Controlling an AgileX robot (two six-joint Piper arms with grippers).
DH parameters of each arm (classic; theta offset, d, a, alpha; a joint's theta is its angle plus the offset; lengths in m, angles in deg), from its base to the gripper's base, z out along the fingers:
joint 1: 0 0.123 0 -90
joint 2: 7.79 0 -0.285 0
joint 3: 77.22 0 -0.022 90
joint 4: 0 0.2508 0 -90
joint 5: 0 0 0.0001 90
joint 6: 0 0.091 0 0
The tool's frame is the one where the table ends.
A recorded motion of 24 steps. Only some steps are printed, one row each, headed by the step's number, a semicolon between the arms.
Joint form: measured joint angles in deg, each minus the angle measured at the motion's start. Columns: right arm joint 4, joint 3, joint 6, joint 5, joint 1, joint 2; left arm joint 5, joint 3, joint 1, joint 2, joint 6, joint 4.
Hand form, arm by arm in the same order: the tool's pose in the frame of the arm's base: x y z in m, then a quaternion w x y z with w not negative. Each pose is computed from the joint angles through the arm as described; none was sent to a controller.
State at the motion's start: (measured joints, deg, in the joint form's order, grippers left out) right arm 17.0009 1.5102 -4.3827 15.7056 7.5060 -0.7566; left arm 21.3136 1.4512 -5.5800 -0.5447 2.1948 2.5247
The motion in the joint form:
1: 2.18 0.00 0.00 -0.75 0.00 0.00; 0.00 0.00 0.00 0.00 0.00 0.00
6: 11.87 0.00 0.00 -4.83 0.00 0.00; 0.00 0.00 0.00 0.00 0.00 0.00
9: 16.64 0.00 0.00 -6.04 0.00 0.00; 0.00 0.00 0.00 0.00 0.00 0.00
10: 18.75 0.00 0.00 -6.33 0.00 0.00; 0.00 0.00 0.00 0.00 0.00 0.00
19: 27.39 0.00 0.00 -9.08 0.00 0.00; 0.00 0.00 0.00 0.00 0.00 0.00
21: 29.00 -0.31 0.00 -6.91 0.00 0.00; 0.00 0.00 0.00 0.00 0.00 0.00
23: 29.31 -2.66 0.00 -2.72 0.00 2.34; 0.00 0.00 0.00 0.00 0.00 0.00
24: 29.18 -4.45 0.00 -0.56 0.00 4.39; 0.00 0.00 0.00 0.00 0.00 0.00
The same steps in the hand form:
1: 0.0534 0.0149 0.1826 0.62512 0.01737 0.76521 0.15289; 0.0526 -0.0037 0.1717 0.59335 0.06631 0.80220 0.00110
6: 0.0543 0.0156 0.1899 0.63835 0.07584 0.73509 0.21540; 0.0526 -0.0037 0.1717 0.59335 0.06631 0.80220 0.00110
9: 0.0544 0.0158 0.1922 0.63759 0.10405 0.72281 0.24534; 0.0526 -0.0037 0.1717 0.59335 0.06631 0.80220 0.00110
10: 0.0544 0.0160 0.1929 0.63531 0.11602 0.71834 0.25865; 0.0526 -0.0037 0.1717 0.59335 0.06631 0.80220 0.00110
19: 0.0549 0.0147 0.1975 0.63274 0.17014 0.68955 0.30856; 0.0526 -0.0037 0.1717 0.59335 0.06631 0.80220 0.00110
21: 0.0540 0.0173 0.1971 0.61773 0.17116 0.69604 0.32347; 0.0526 -0.0037 0.1717 0.59335 0.06631 0.80220 0.00110
23: 0.0541 0.0221 0.2042 0.59174 0.15906 0.71649 0.33345; 0.0526 -0.0037 0.1717 0.59335 0.06631 0.80220 0.00110
24: 0.0552 0.0246 0.2103 0.57711 0.15186 0.72868 0.33601; 0.0526 -0.0037 0.1717 0.59335 0.06631 0.80220 0.00110

